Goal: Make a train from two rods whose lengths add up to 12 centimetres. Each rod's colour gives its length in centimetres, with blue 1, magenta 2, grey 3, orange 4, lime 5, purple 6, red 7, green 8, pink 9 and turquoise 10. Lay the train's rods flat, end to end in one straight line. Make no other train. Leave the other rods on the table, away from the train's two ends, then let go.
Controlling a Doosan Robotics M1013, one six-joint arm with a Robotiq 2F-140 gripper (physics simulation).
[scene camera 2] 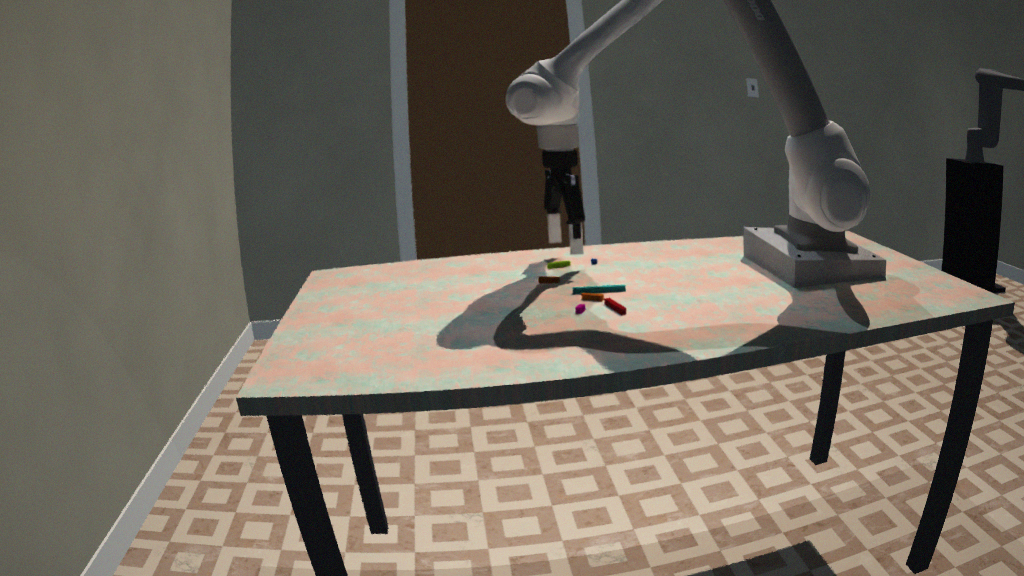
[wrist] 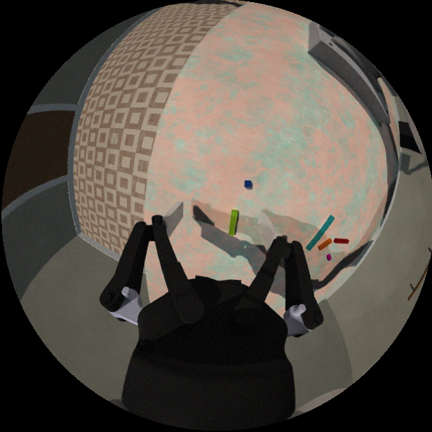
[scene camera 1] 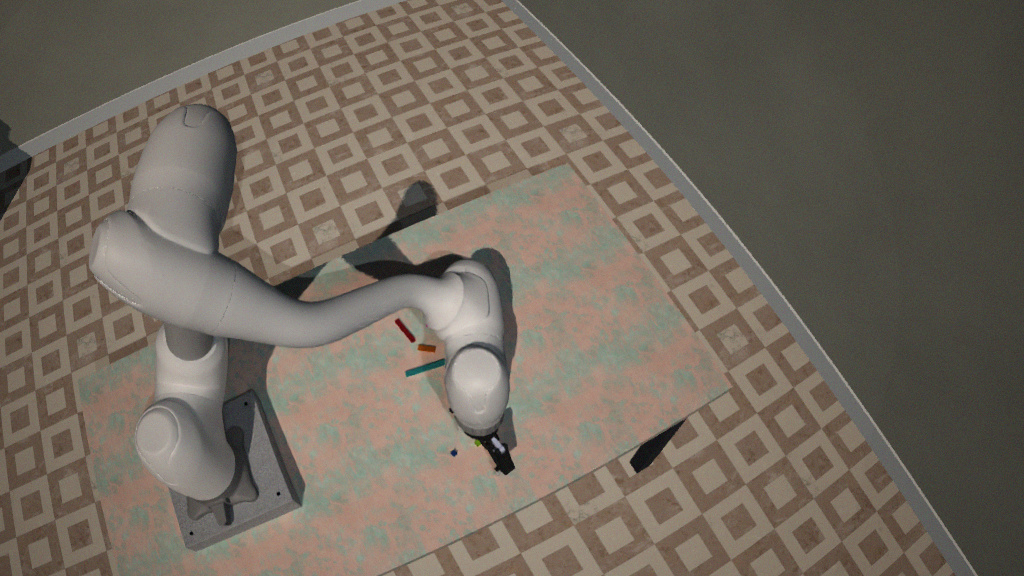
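Seen in the pictures: gripper, fingertip midpoint: [scene camera 2: 565, 248] [scene camera 1: 482, 449]; arm's base at its link origin: [scene camera 2: 815, 241] [scene camera 1: 216, 473].
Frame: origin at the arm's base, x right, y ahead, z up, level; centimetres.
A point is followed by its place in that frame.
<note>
My gripper [scene camera 2: 565, 244] @(x 13.3, y 59.0, z -2.3 cm) [wrist: 220, 213] is open and empty, above the lime rod [scene camera 1: 477, 442] @(x 10.7, y 58.9, z -4.5 cm) [scene camera 2: 558, 264] @(x 9.4, y 61.0, z -4.9 cm) [wrist: 233, 222], which lies flat between the fingers as seen in the wrist view. A blue rod [scene camera 1: 453, 452] @(x 11.0, y 53.1, z -4.6 cm) [scene camera 2: 593, 261] @(x 10.5, y 53.4, z -4.9 cm) [wrist: 248, 184] lies near it. The turquoise rod [scene camera 1: 425, 368] @(x -10.3, y 54.3, z -4.6 cm) [scene camera 2: 599, 289] @(x -11.1, y 54.6, z -4.9 cm) [wrist: 320, 233], an orange rod [scene camera 1: 426, 348] @(x -15.1, y 56.2, z -4.6 cm) [scene camera 2: 592, 296] @(x -15.8, y 56.4, z -4.8 cm) [wrist: 325, 244], the red rod [scene camera 1: 405, 330] @(x -21.4, y 53.0, z -4.6 cm) [scene camera 2: 615, 305] @(x -22.6, y 53.0, z -4.6 cm) [wrist: 341, 241] and the magenta rod [scene camera 2: 580, 308] @(x -22.7, y 59.1, z -4.7 cm) [wrist: 328, 257] lie in a loose group. A darker orange rod [scene camera 2: 549, 279] @(x -2.4, y 63.4, z -4.8 cm) lies in shadow, mostly hidden by a finger in the wrist view.
The arm's base plate [scene camera 1: 279, 469] @(x 3.9, y 15.4, z 1.1 cm) [scene camera 2: 769, 259] @(x -3.9, y 14.9, z -2.7 cm) stands on the mottled pink and green table [scene camera 1: 608, 322] @(x -5.8, y 99.0, z -5.6 cm) [scene camera 2: 343, 343] @(x -32.3, y 98.6, z -5.6 cm) [wrist: 220, 110]. The arm hides part of the table in scene camera 1. The table's long edge runs left of the gripper in the wrist view.
</note>
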